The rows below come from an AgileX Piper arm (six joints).
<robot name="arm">
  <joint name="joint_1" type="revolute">
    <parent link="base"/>
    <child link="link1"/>
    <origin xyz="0 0 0.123" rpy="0 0 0"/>
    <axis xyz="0 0 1"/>
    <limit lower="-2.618" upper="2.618"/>
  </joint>
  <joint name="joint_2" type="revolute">
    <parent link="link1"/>
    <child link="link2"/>
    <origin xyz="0 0 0" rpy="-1.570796 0 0"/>
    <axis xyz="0 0 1"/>
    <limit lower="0" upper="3.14"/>
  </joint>
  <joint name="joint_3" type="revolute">
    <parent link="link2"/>
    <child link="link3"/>
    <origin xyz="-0.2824 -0.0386 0" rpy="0 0 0"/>
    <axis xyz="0 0 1"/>
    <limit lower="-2.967" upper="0"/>
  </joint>
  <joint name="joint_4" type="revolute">
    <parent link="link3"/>
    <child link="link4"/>
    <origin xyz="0.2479 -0.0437 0" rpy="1.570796 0 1.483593"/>
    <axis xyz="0 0 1"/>
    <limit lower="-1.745" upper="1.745"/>
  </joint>
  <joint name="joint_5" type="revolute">
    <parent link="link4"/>
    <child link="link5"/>
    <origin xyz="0 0 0" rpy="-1.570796 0 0"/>
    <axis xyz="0 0 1"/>
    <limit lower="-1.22" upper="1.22"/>
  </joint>
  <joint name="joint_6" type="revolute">
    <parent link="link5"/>
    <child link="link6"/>
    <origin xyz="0 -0.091 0" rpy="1.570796 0 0"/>
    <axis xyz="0 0 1"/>
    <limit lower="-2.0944" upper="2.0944"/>
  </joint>
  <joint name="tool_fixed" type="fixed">
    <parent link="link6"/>
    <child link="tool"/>
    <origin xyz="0 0 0" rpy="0 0 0"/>
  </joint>
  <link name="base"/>
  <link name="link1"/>
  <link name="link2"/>
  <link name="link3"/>
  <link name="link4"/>
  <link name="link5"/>
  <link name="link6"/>
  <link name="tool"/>
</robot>
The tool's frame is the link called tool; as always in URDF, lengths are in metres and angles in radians.
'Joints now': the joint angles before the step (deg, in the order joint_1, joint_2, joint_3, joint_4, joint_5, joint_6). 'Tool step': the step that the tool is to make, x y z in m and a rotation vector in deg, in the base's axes. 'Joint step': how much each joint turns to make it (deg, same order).
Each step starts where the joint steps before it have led.
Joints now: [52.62 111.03 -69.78 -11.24 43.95 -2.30]
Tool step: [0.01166 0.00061 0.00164 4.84 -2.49 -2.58]
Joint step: [-1.54 0.01 0.00 0.01 -5.20 1.92]
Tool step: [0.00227 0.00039 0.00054 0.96 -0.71 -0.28]
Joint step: [-0.24 -0.01 0.00 -0.23 -1.17 0.38]
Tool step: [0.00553 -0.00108 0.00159 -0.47 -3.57 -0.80]
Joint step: [0.00 0.01 0.00 -5.79 -1.23 4.74]
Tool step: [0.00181 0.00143 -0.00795 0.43 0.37 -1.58]
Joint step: [-0.09 1.27 0.00 -0.36 -1.05 2.10]
